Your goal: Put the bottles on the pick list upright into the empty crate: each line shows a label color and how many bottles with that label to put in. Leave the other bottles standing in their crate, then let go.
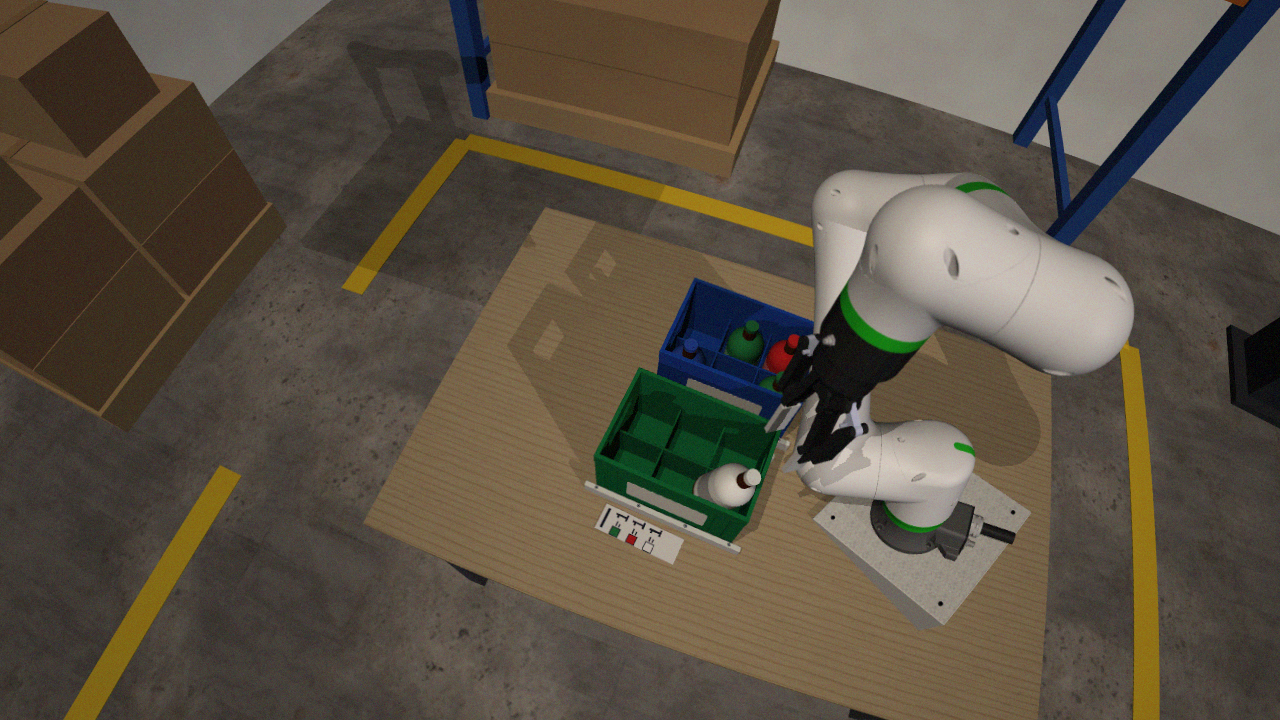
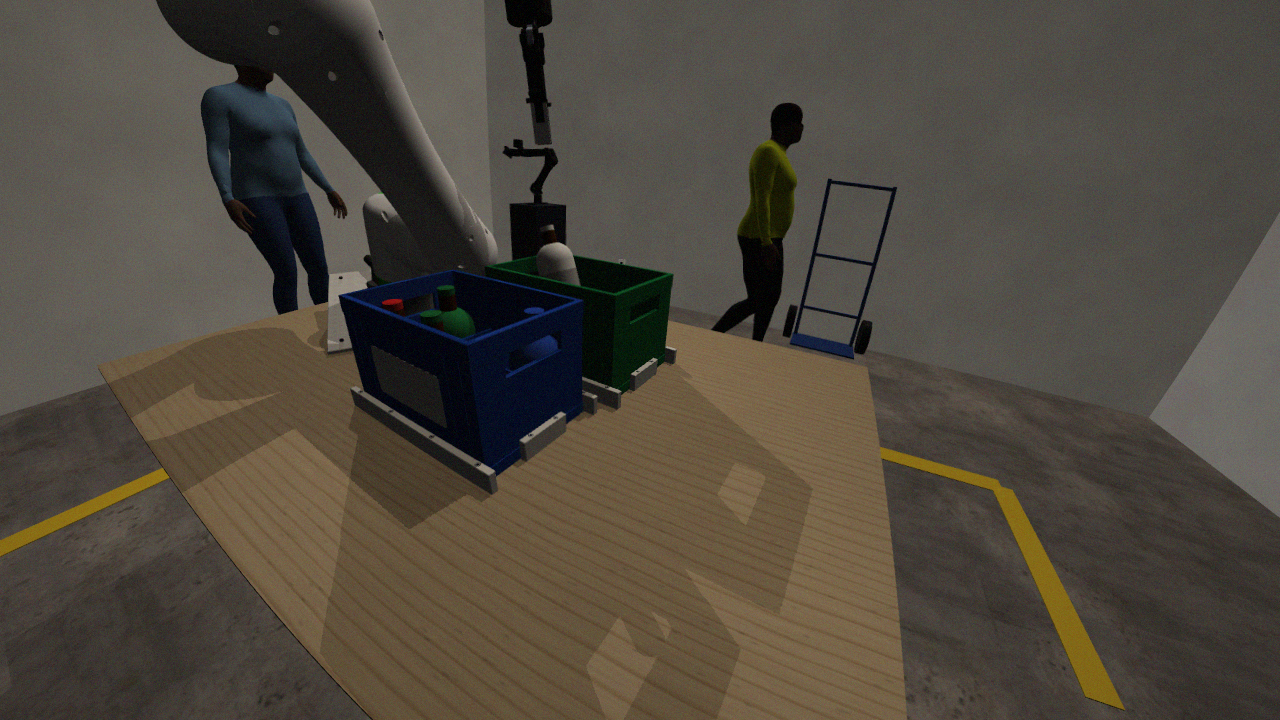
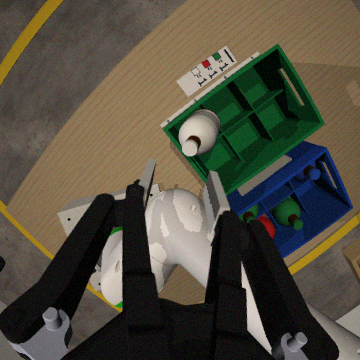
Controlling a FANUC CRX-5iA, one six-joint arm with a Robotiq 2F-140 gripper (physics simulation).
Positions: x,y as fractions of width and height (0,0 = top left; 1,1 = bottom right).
Labels:
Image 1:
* my gripper: 0.61,0.62
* white bottle: 0.57,0.67
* red bottle: 0.61,0.49
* green bottle: 0.58,0.48

